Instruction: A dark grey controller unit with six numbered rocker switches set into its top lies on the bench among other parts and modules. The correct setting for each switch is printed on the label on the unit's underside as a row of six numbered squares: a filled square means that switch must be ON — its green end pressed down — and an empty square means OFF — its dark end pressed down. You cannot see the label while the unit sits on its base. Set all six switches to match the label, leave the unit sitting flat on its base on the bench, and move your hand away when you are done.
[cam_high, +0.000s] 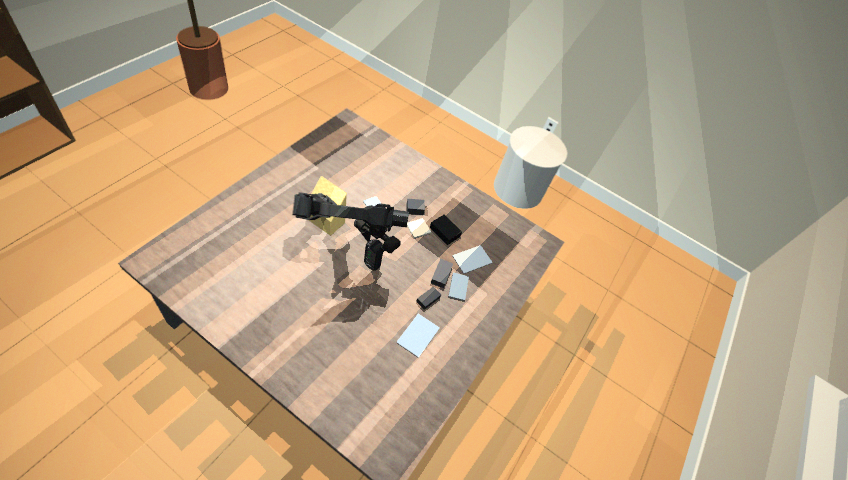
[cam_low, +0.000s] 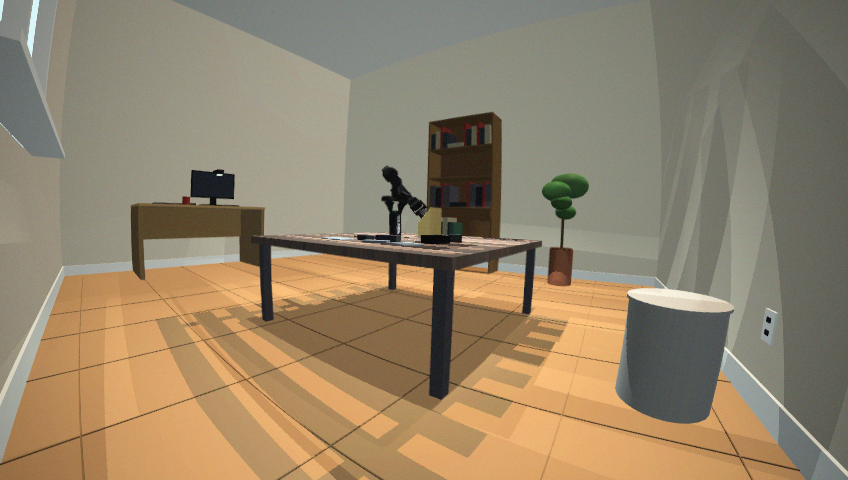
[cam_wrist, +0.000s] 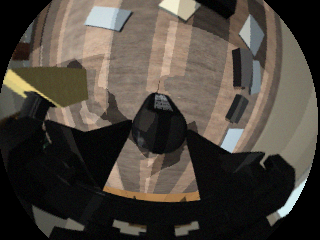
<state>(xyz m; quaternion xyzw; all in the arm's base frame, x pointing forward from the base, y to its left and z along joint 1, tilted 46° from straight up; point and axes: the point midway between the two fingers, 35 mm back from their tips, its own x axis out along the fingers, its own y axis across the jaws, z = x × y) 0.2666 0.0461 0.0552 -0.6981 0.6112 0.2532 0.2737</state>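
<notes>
The cream card is 290 mm to the left of my gripper tip and 130 mm below it. The rest, counted from my gripper tip: dark box (90 mm ahead, 360 mm to the left, 120 mm below); then grey plate (310 mm ahead, 180 mm to the left, 130 mm below).
</notes>
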